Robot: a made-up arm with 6 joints. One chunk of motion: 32 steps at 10 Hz.
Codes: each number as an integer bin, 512 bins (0 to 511) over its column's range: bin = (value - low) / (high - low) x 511, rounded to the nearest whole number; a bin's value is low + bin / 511 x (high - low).
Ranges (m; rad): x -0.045..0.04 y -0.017..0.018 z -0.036..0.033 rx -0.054..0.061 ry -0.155..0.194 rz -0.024..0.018
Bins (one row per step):
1: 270 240 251 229 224 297
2: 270 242 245 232 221 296
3: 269 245 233 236 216 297
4: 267 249 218 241 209 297
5: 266 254 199 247 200 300
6: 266 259 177 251 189 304
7: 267 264 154 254 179 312
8: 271 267 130 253 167 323
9: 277 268 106 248 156 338
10: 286 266 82 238 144 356
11: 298 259 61 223 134 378
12: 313 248 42 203 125 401
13: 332 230 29 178 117 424
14: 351 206 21 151 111 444
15: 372 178 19 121 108 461
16: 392 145 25 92 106 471
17: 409 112 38 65 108 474
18: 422 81 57 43 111 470
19: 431 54 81 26 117 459
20: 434 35 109 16 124 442
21: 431 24 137 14 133 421
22: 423 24 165 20 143 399
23: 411 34 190 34 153 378
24: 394 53 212 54 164 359
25: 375 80 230 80 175 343
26: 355 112 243 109 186 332
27: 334 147 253 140 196 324
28: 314 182 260 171 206 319
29: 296 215 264 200 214 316
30: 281 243 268 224 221 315
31: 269 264 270 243 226 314
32: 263 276 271 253 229 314
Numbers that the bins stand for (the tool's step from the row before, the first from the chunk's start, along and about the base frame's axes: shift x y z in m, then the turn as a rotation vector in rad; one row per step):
1: -0.00009 -0.00056 -0.00211 -0.00246 -0.00201 0.00041
2: -0.00009 -0.00042 -0.00292 -0.00179 -0.00406 0.00033
3: -0.00025 -0.00022 -0.00454 -0.00089 -0.00748 0.00041
4: -0.00059 0.00005 -0.00656 0.00024 -0.01226 0.00041
5: -0.00075 0.00040 -0.00913 0.00159 -0.01841 0.00066
6: -0.00075 0.00074 -0.01210 0.00249 -0.02592 0.00099
7: -0.00059 0.00108 -0.01521 0.00316 -0.03275 0.00164
8: 0.00008 0.00129 -0.01845 0.00294 -0.04094 0.00255
9: 0.00108 0.00136 -0.02169 0.00181 -0.04846 0.00378
10: 0.00257 0.00122 -0.02493 -0.00044 -0.05665 0.00526
11: 0.00457 0.00074 -0.02776 -0.00381 -0.06348 0.00707
12: 0.00706 -0.00001 -0.03033 -0.00832 -0.06963 0.00896
13: 0.01023 -0.00125 -0.03208 -0.01394 -0.07509 0.01085
14: 0.01339 -0.00289 -0.03316 -0.02002 -0.07919 0.01249
15: 0.01688 -0.00481 -0.03343 -0.02677 -0.08124 0.01389
16: 0.02021 -0.00707 -0.03262 -0.03330 -0.08260 0.01471
17: 0.02303 -0.00933 -0.03087 -0.03937 -0.08124 0.01496
18: 0.02520 -0.01145 -0.02830 -0.04432 -0.07919 0.01463
19: 0.02669 -0.01330 -0.02506 -0.04815 -0.07509 0.01373
20: 0.02719 -0.01460 -0.02128 -0.05040 -0.07031 0.01233
21: 0.02669 -0.01536 -0.01750 -0.05085 -0.06416 0.01060
22: 0.02536 -0.01536 -0.01372 -0.04950 -0.05733 0.00879
23: 0.02337 -0.01467 -0.01034 -0.04635 -0.05050 0.00707
24: 0.02054 -0.01337 -0.00737 -0.04185 -0.04299 0.00551
25: 0.01738 -0.01152 -0.00494 -0.03600 -0.03548 0.00419
26: 0.01405 -0.00933 -0.00319 -0.02947 -0.02797 0.00329
27: 0.01056 -0.00693 -0.00184 -0.02249 -0.02114 0.00263
28: 0.00723 -0.00453 -0.00089 -0.01552 -0.01431 0.00222
29: 0.00424 -0.00227 -0.00035 -0.00899 -0.00884 0.00197
30: 0.00174 -0.00036 0.00019 -0.00359 -0.00406 0.00189
31: -0.00025 0.00108 0.00046 0.00069 -0.00065 0.00181
32: -0.00125 0.00190 0.00059 0.00294 0.00140 0.00181

